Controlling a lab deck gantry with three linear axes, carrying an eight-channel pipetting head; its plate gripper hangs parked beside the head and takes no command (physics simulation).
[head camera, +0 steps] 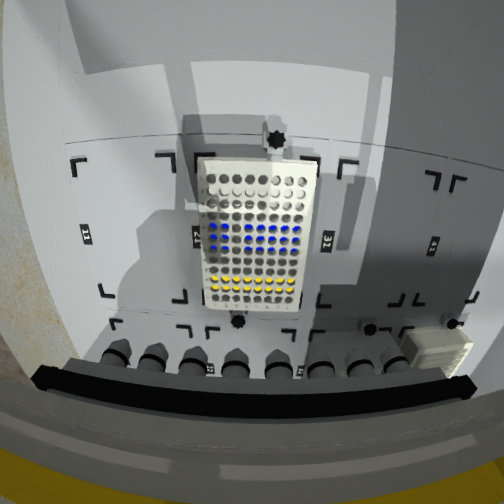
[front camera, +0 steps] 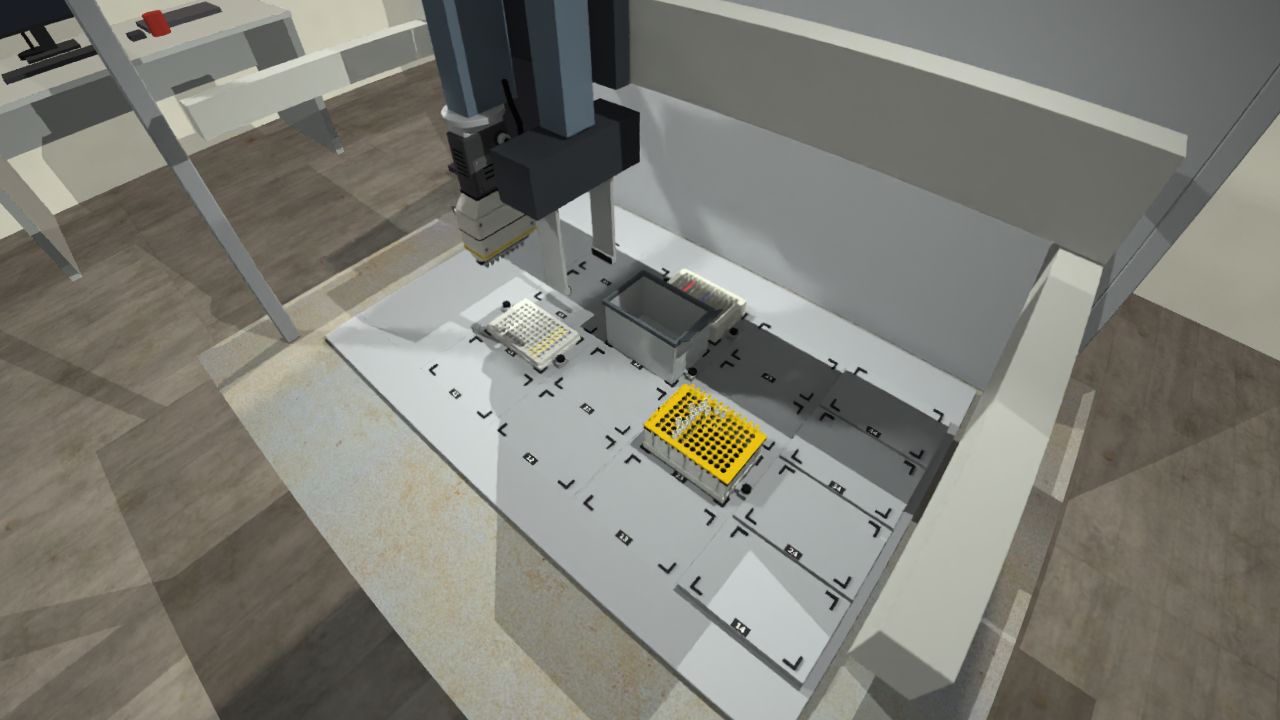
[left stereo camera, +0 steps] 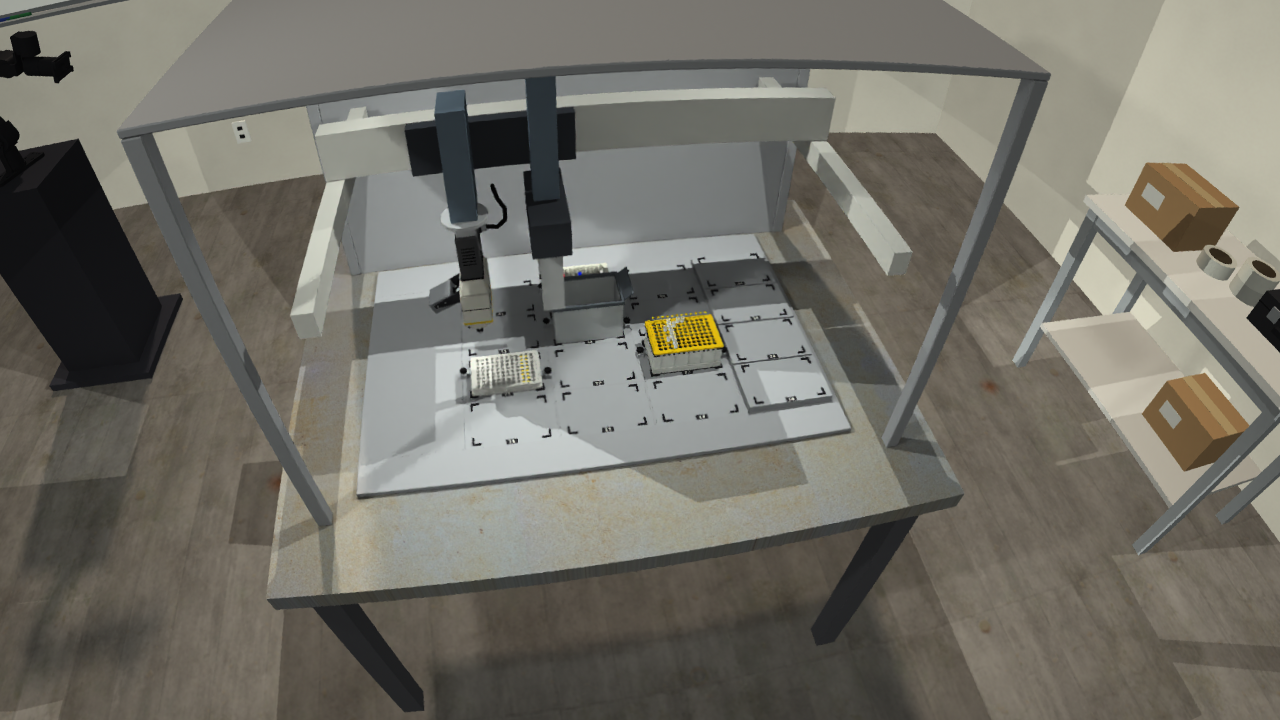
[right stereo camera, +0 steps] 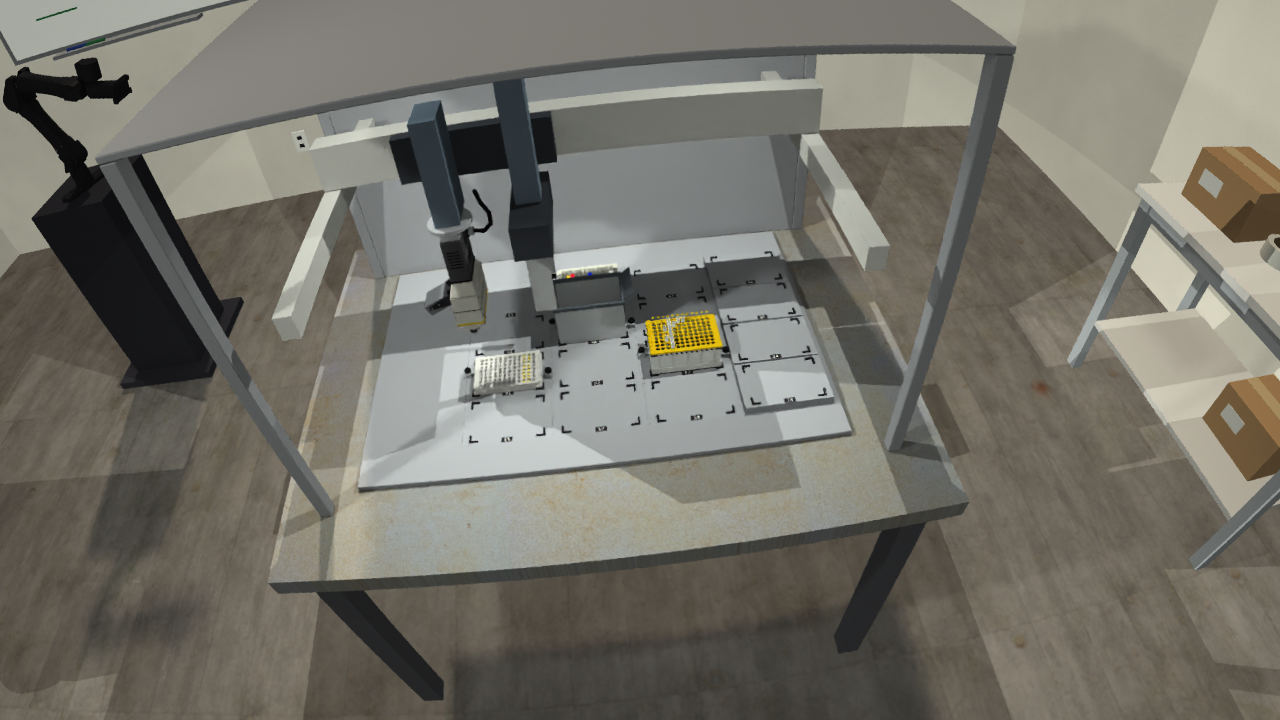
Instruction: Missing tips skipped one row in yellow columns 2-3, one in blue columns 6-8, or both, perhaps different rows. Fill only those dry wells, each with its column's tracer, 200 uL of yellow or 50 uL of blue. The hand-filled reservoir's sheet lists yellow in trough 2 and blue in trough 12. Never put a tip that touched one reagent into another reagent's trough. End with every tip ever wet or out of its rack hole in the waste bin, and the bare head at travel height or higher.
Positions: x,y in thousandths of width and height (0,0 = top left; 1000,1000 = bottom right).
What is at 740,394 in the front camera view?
A grey back wall.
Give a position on a grey back wall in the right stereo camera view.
509,269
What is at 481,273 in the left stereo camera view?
A grey back wall.
